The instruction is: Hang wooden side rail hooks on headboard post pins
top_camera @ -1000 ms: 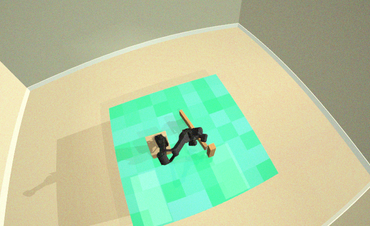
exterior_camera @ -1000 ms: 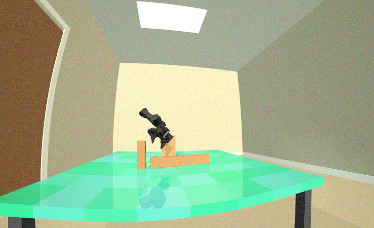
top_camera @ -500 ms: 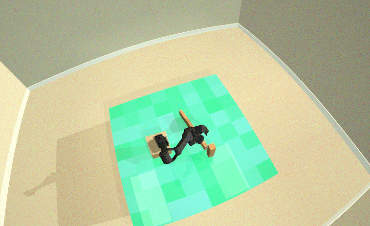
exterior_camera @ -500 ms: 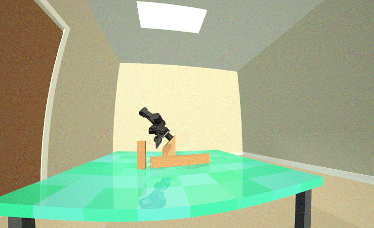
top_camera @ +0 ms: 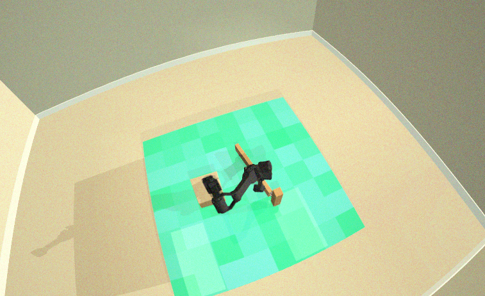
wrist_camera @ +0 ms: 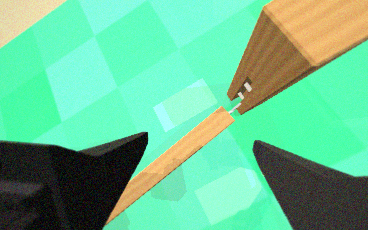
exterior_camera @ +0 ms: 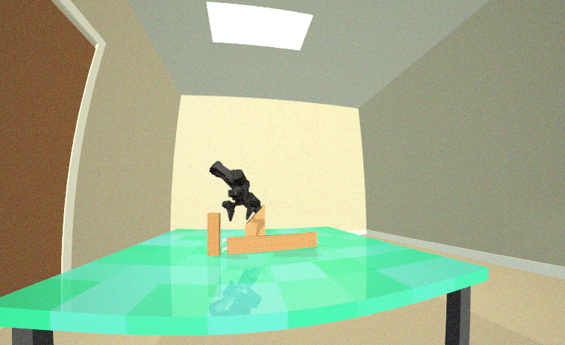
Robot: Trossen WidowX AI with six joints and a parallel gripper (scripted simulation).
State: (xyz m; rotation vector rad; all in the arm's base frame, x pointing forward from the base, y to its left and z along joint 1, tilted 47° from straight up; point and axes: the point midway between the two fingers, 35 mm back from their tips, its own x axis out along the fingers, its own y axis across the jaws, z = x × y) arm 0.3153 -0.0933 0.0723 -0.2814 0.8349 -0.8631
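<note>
Now: the headboard post 100 mm to the right of my gripper tip, 50 mm below it and 30 mm ahead of it.
</note>
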